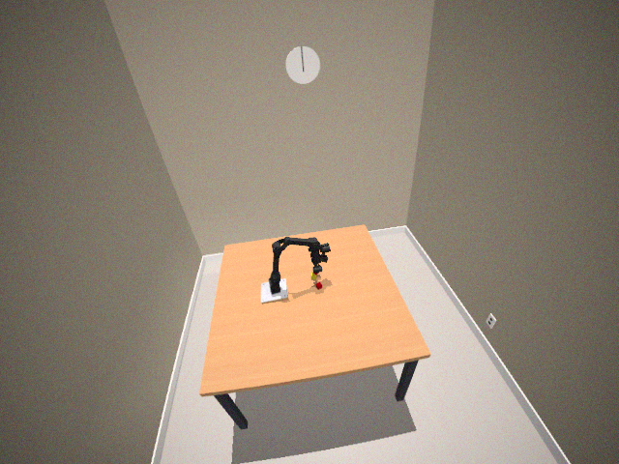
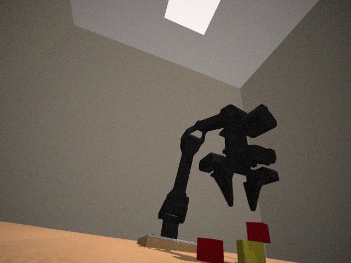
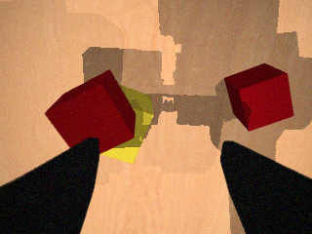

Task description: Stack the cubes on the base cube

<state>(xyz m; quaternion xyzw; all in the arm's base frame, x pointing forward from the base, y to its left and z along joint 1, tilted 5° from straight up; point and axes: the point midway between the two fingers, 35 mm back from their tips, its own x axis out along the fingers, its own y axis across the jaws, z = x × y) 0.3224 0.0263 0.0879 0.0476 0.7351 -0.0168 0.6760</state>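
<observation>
My gripper tip is 1 cm past the red cube, 8 cm to the left of it and 8 cm above it. Also, from my gripper tip: yellow cube: 2 cm behind, 3 cm to the left, 8 cm below.
</observation>
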